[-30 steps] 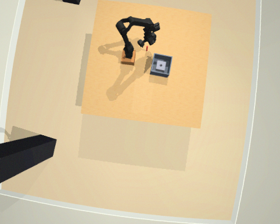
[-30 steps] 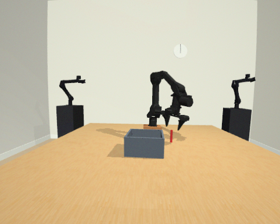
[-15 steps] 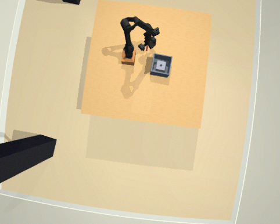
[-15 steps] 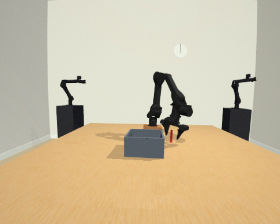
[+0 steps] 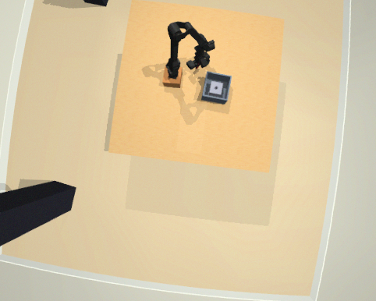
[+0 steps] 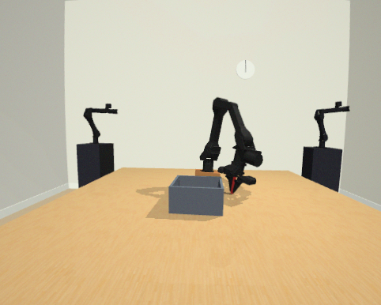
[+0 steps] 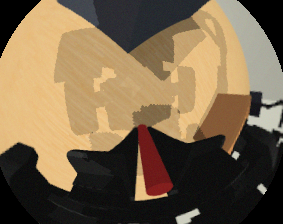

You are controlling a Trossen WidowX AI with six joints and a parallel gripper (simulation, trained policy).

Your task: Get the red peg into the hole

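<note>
My gripper tip is 19 cm short of the grey box, 14 cm to the left of it and 2 cm below it. From my gripper tip the other things lie so: red peg: 3 cm above.
</note>
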